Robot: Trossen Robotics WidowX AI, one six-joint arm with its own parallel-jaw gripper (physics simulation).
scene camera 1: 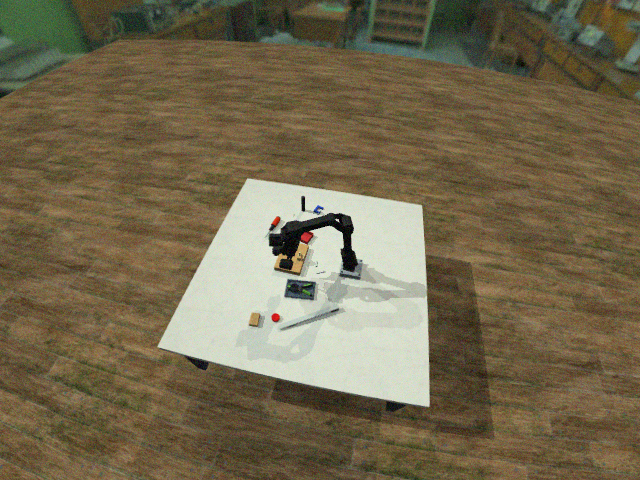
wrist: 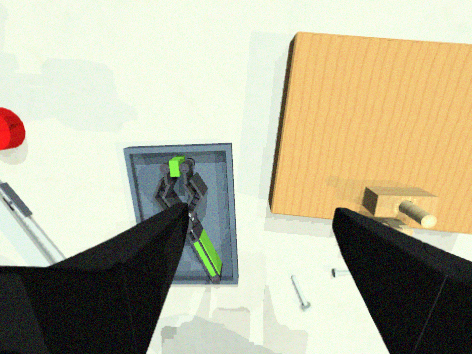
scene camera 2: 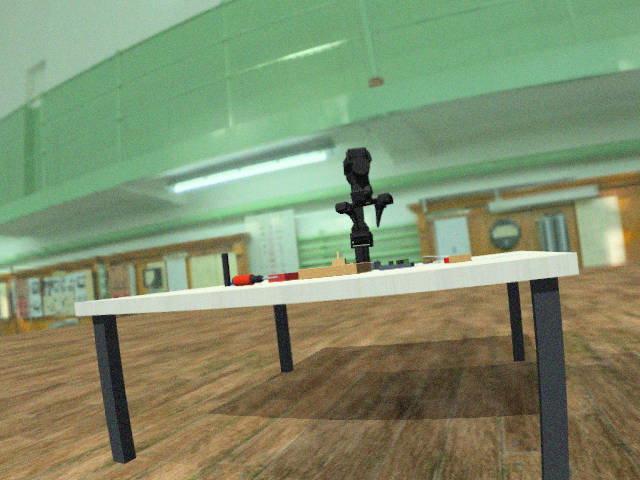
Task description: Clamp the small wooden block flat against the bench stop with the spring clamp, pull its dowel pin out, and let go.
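Where they show: gripper, fingertip midpoint: (wrist: 260, 214) (scene camera 2: 367, 229); arm's base, link origin: (scene camera 1: 349, 266) (scene camera 2: 363, 262).
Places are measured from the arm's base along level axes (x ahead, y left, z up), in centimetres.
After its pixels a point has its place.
Note:
The small wooden block (scene camera 1: 299, 256) @(y 3.6, x 28.4, z 2.2 cm) (scene camera 2: 338, 262) @(y 2.7, x 29.6, z 0.8 cm) (wrist: 381, 200) @(y 4.5, x 28.9, z 2.0 cm) sits near the edge of the wooden board (scene camera 1: 296, 266) @(y 9.0, x 28.4, z -0.2 cm) (scene camera 2: 328, 271) @(y 4.0, x 40.8, z -1.7 cm) (wrist: 350, 110) @(y 7.9, x 35.3, z -0.2 cm). Its dowel pin (scene camera 2: 337, 254) @(y 2.4, x 29.2, z 3.6 cm) (wrist: 416, 214) @(y 3.0, x 28.9, z 3.9 cm) stands up out of it. A second small wooden piece (wrist: 404, 229) @(y 1.8, x 26.7, z 1.8 cm), perhaps the bench stop, shows beside it at the board's edge; any gap is unclear. The spring clamp (scene camera 1: 301, 288) @(y 21.1, x 21.4, z -0.9 cm) (wrist: 207, 250) @(y 18.0, x 19.8, z -1.1 cm) with green handles lies in the blue-grey tray (wrist: 233, 200) @(y 16.1, x 25.3, z -2.0 cm); a finger hides part of it. My gripper (scene camera 2: 368, 226) @(y 14.7, x 30.0, z 10.5 cm) (wrist: 260, 214) @(y 14.7, x 30.0, z 10.5 cm) is open and empty, high above the table, with its fingertips framing the gap between tray and board in the wrist view.
Two screws (wrist: 301, 292) @(y 6.8, x 15.1, z -2.8 cm) (wrist: 339, 272) @(y 3.3, x 18.5, z -2.8 cm) lie near the board. A red tray (scene camera 1: 307, 237) @(y -15.2, x 29.8, z -3.1 cm) (scene camera 2: 284, 276) @(y -12.7, x 40.0, z -1.9 cm) and a red screwdriver (scene camera 1: 275, 223) @(y -17.9, x 52.0, z -0.6 cm) (scene camera 2: 245, 279) @(y -18.1, x 54.5, z -1.4 cm) lie beyond it. A black post (scene camera 1: 303, 203) @(y -36.2, x 39.4, z 4.0 cm) stands farther back. A metal bar (scene camera 1: 310, 318) @(y 35.2, x 11.9, z -2.8 cm), a red round thing (scene camera 1: 275, 317) @(y 40.4, x 28.7, z -1.8 cm) (wrist: 9, 129) @(y 38.2, x 29.1, z -1.8 cm) and a wooden piece (scene camera 1: 254, 319) @(y 44.9, x 38.1, z -1.2 cm) lie past the clamp's tray.

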